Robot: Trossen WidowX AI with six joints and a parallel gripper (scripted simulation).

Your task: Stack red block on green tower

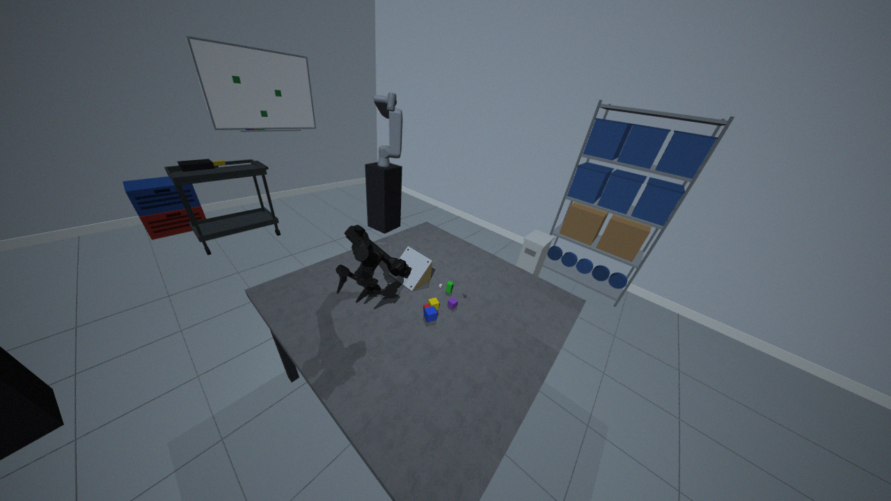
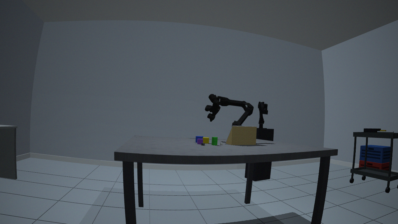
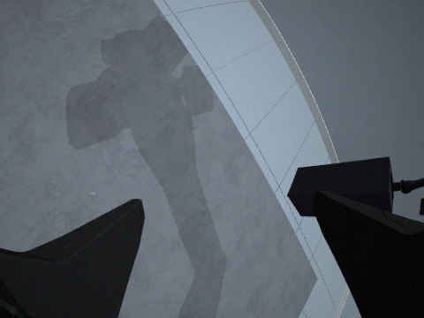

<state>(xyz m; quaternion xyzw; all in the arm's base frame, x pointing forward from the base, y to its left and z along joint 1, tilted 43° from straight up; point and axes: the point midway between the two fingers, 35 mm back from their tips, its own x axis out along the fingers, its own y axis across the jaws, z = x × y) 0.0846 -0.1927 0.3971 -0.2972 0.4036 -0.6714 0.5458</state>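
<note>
Now: gripper tip 19 cm short of the red block, 31 cm to the right of it and 18 cm above it. The rest, counted from my gripper tip: purple block (27 cm ahead, 42 cm to the left, 18 cm below); then blue block (23 cm ahead, 28 cm to the left, 17 cm below); then yellow block (20 cm ahead, 35 cm to the left, 17 cm below).
</note>
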